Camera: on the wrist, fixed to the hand. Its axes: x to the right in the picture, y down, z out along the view.
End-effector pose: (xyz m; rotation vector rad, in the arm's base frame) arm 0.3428 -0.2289 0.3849 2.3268 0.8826 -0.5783
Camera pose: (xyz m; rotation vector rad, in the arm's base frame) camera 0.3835 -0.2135 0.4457 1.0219 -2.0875 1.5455
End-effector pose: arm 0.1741 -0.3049 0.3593 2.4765 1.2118 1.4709
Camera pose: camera 0.1521 -0.3554 0.4099 -0.5782 1.8982 -0.6275
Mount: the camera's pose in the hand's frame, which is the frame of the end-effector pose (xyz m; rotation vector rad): 0.0003 0.0411 -0.0625 -0.2147 0.8869 2.9998
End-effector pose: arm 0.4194 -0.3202 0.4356 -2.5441 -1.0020 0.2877
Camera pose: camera 0.4650 -0.3650 0.4745 1.1727 -2.7729 0.2862
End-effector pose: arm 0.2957 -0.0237 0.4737 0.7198 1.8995 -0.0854
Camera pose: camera 0.2659 0.0333 0.5119 -2.0903 0.3819 -1.8285
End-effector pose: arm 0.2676 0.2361 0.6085 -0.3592 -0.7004 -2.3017
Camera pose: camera 0.2921 0.1748 0.5734 -0.0649 0.5979 0.5591
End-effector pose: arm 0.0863 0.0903 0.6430 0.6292 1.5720 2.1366
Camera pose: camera 0.0473 0.0308 0.6661 -0.6456 0.4350 -0.6303
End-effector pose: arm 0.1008 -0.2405 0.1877 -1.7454 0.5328 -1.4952
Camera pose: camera 0.0475 -0.2836 0.1578 0.8318 1.9801 0.4534
